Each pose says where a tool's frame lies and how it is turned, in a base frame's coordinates. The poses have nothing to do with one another.
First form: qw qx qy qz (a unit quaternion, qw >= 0); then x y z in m.
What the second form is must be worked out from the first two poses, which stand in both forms.
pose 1, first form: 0.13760 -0.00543 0.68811 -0.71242 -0.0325 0.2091 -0.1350
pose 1, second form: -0.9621 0.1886 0.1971 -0.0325; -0.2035 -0.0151 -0.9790 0.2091; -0.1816 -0.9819 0.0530 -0.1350; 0 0 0 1
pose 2, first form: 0.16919 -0.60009 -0.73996 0.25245 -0.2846 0.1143 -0.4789
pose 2, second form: -0.2225 0.8027 -0.5534 -0.2846; 0.9735 0.1523 -0.1705 0.1143; -0.0526 -0.5767 -0.8153 -0.4789; 0 0 0 1
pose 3, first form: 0.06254 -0.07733 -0.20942 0.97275 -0.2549 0.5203 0.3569
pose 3, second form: -0.9802 -0.0893 -0.1766 -0.2549; 0.1541 -0.9045 -0.3978 0.5203; -0.1243 -0.4171 0.9003 0.3569; 0 0 0 1
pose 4, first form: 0.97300 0.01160 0.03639 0.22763 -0.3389 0.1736 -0.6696
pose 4, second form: 0.8937 -0.4421 0.0761 -0.3389; 0.4438 0.8961 -0.0060 0.1736; -0.0655 0.0391 0.9971 -0.6696; 0 0 0 1
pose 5, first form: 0.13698 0.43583 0.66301 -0.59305 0.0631 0.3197 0.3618
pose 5, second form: -0.5826 0.7404 -0.3353 0.0631; 0.4154 -0.0833 -0.9058 0.3197; -0.6986 -0.6670 -0.2591 0.3618; 0 0 0 1
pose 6, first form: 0.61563 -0.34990 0.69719 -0.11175 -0.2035 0.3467 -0.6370
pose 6, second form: 0.0029 -0.3503 0.9366 -0.2035; -0.6255 0.7302 0.2750 0.3467; -0.7802 -0.5866 -0.2170 -0.6370; 0 0 0 1
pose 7, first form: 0.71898 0.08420 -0.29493 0.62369 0.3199 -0.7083 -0.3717
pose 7, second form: 0.0480 -0.9465 -0.3191 0.3199; 0.8472 0.2078 -0.4890 -0.7083; 0.5291 -0.2468 0.8119 -0.3717; 0 0 0 1
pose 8, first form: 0.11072 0.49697 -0.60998 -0.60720 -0.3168 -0.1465 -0.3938
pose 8, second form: -0.4815 -0.4718 -0.7386 -0.3168; -0.7407 -0.2313 0.6307 -0.1465; -0.4684 0.8508 -0.2381 -0.3938; 0 0 0 1
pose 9, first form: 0.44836 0.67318 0.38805 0.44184 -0.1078 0.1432 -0.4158
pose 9, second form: 0.3084 0.1262 0.9428 -0.1078; 0.9187 -0.2968 -0.2607 0.1432; 0.2469 0.9466 -0.2075 -0.4158; 0 0 0 1
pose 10, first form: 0.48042 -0.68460 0.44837 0.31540 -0.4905 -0.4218 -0.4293
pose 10, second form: 0.3990 -0.9170 -0.0010 -0.4905; -0.3109 -0.1363 0.9406 -0.4218; -0.8627 -0.3750 -0.3394 -0.4293; 0 0 0 1
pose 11, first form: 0.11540 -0.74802 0.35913 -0.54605 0.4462 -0.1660 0.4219
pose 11, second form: 0.1457 -0.4112 0.8998 0.4462; -0.6633 -0.7154 -0.2196 -0.1660; 0.7340 -0.5649 -0.3770 0.4219; 0 0 0 1
